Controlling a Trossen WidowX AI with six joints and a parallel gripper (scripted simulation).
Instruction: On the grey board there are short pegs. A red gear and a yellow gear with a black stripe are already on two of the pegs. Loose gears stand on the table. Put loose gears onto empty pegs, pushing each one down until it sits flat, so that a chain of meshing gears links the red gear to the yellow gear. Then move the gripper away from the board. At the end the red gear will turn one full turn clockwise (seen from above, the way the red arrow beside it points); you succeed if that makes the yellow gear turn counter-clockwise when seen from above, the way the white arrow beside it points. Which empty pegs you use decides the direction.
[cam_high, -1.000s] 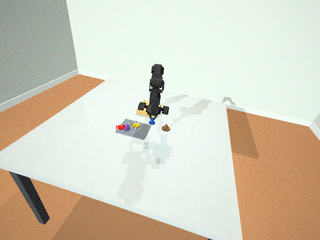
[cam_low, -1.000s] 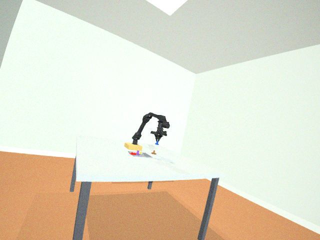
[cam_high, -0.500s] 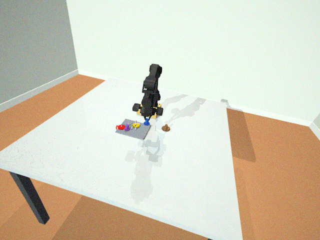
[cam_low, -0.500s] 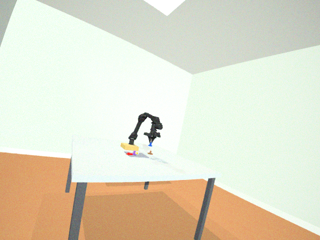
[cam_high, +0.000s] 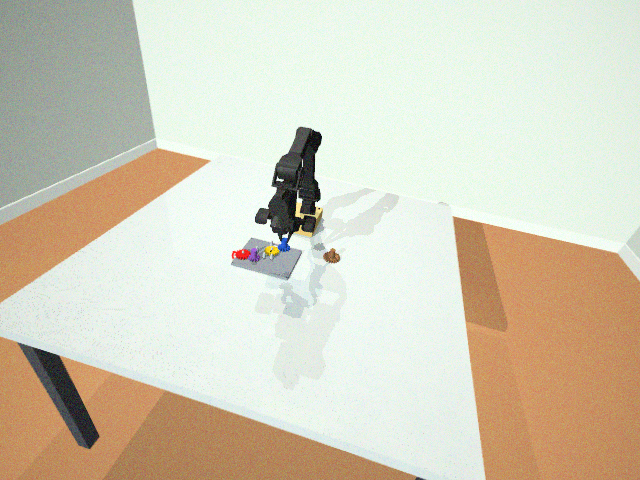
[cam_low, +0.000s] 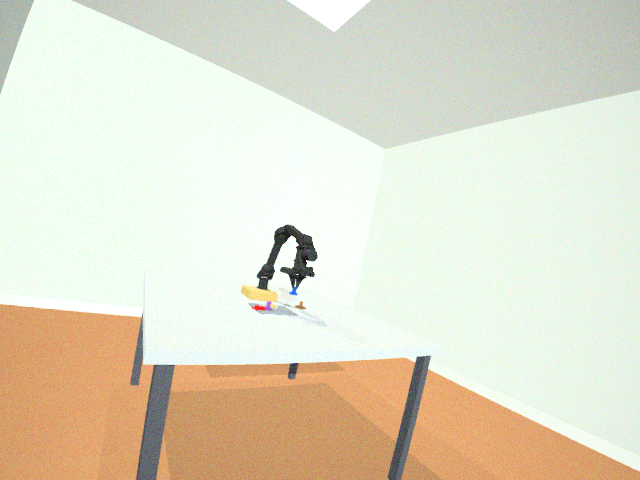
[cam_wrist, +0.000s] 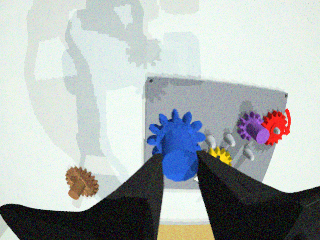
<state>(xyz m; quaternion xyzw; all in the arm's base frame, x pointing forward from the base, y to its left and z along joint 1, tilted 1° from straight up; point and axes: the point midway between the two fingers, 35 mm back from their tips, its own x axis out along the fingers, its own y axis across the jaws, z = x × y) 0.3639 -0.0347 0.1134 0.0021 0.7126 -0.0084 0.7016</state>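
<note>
My gripper tip is 30 mm past the purple gear, 110 mm to the left of it and 110 mm above it. From my gripper tip the other things lie so: blue gear (10 mm below); yellow gear (90 mm behind, 60 mm to the right, 110 mm below); red gear (40 mm behind, 150 mm to the right, 120 mm below).
</note>
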